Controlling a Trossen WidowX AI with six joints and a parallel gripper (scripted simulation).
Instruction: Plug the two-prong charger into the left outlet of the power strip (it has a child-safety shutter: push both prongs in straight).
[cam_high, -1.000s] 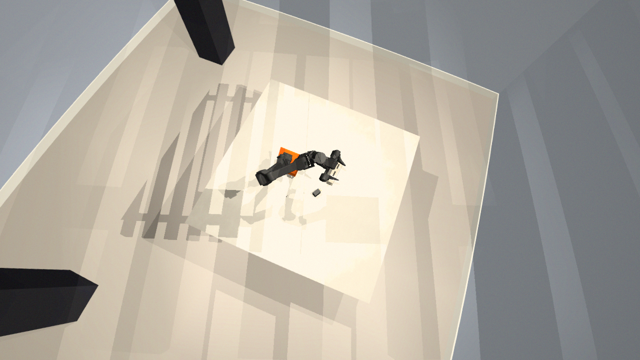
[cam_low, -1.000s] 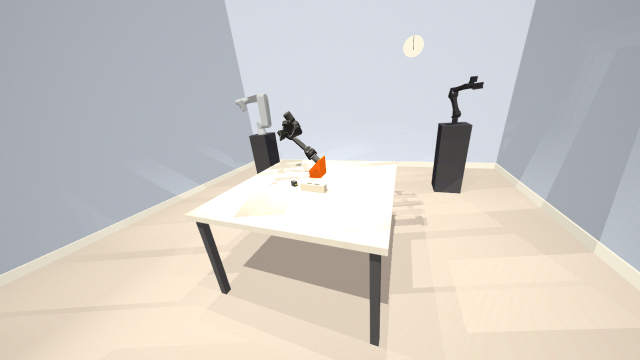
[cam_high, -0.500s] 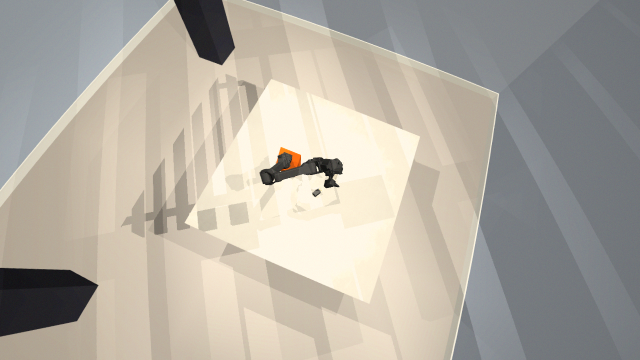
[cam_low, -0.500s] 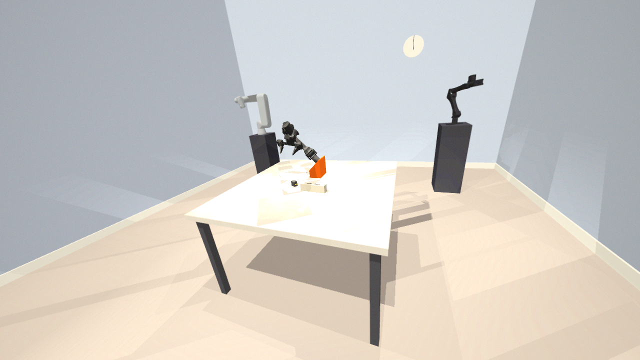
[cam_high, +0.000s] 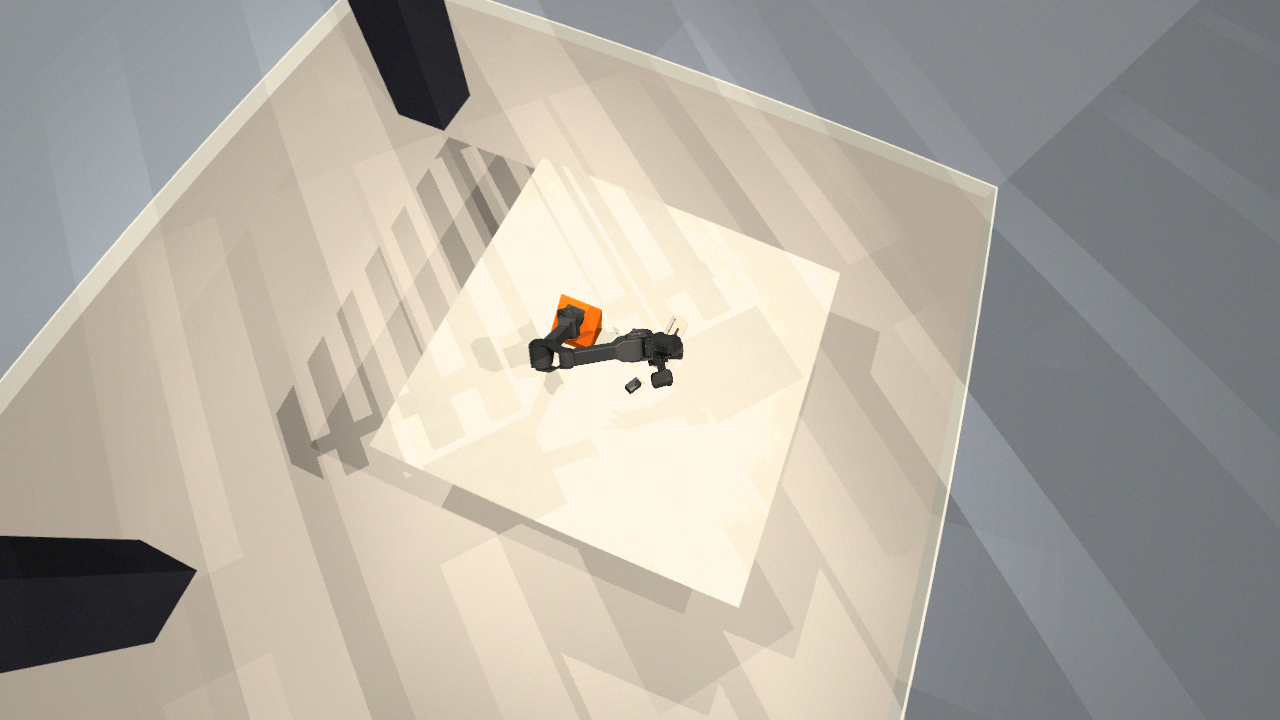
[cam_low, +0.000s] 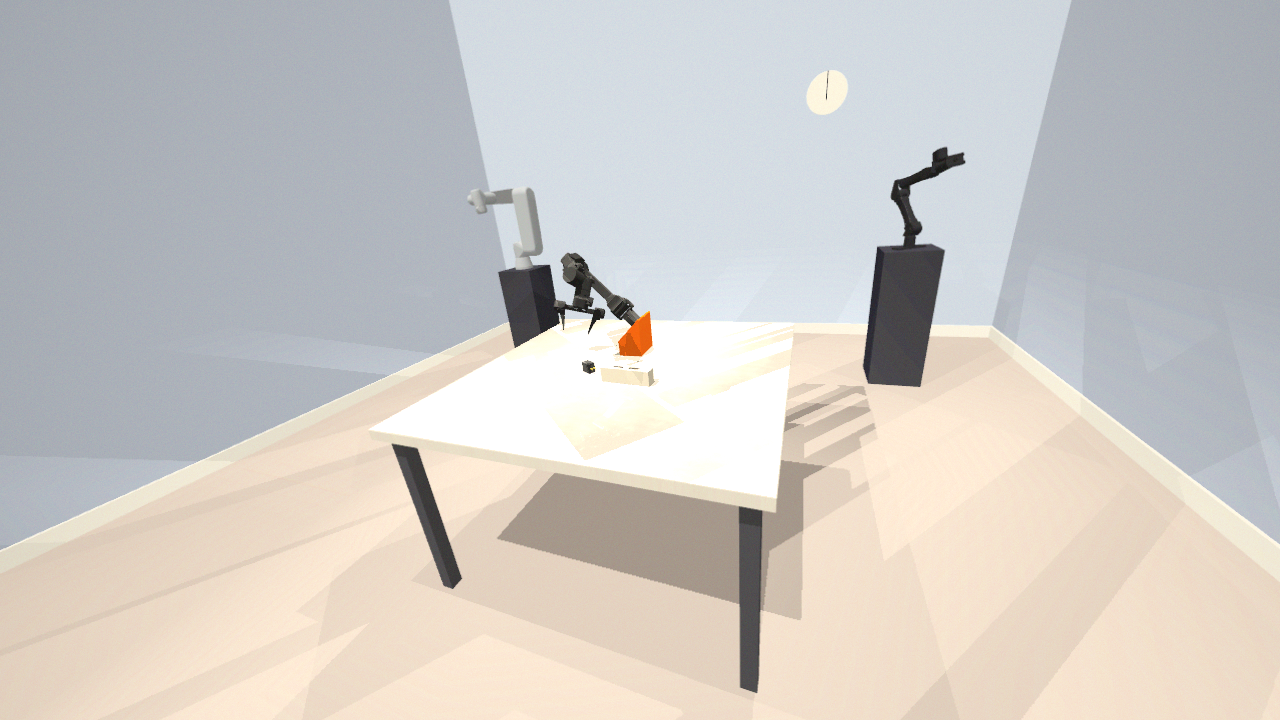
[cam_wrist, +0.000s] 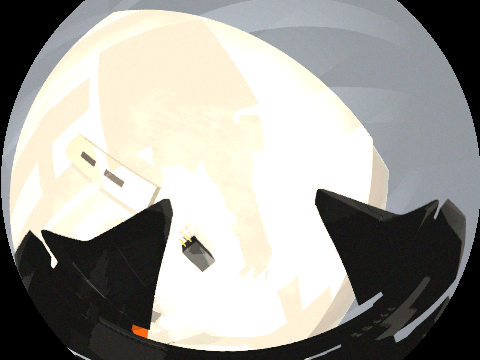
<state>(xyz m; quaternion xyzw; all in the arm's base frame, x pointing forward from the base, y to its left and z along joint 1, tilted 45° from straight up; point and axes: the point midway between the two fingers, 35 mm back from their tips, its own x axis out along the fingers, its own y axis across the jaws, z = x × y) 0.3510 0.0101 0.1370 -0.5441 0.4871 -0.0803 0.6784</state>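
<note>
Right now the black two-prong charger is 90 mm behind my gripper tip, 10 mm to the right of it and 180 mm below it.
</note>
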